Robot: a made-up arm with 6 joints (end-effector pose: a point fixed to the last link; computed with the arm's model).
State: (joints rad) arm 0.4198 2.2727 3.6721 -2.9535 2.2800 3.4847
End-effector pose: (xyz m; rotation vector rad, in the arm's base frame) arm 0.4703 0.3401 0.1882 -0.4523 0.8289 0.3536
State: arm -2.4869 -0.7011 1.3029 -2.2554 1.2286 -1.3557
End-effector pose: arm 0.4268 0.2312 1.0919 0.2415 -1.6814 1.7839
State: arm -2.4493 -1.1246 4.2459 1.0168 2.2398 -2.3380
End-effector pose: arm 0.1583 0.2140 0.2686 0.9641 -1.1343 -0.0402
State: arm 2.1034 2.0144 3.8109 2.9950 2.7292 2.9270
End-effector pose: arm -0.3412 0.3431 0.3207 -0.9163 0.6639 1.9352
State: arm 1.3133 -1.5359 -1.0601 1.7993 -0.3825 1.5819
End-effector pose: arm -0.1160 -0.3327 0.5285 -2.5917 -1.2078 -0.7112
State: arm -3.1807 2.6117 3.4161 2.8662 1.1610 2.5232
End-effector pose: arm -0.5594 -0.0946 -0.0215 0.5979 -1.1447 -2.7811
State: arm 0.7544 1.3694 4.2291 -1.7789 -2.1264 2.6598
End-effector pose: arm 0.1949 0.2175 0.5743 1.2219 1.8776 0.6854
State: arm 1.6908 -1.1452 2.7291 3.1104 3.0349 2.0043
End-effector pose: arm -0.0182 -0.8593 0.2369 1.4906 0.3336 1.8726
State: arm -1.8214 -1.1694 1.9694 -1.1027 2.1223 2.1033
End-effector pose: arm 0.1841 0.9392 0.5856 -0.5593 2.7058 0.4747
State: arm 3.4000 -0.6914 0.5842 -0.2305 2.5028 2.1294
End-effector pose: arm 0.2278 0.1821 1.0668 0.7458 0.7693 0.0893
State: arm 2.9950 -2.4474 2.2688 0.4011 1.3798 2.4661
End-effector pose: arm 0.3675 0.0583 -0.6298 -0.2570 2.7204 -0.9166
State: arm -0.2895 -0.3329 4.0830 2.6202 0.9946 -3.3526
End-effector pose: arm -0.2174 0.1742 0.4501 1.1364 2.6789 -0.6668
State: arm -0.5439 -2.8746 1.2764 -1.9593 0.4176 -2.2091
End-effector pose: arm -0.3707 0.2777 -0.6365 -0.7607 1.6840 1.8878
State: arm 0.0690 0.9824 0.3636 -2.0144 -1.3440 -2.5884
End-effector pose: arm 0.7616 0.1047 0.2737 -1.0991 -0.9631 0.8317
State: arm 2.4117 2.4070 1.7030 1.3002 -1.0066 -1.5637
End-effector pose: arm -0.5629 0.5470 -0.3921 -0.7867 0.1674 1.2418
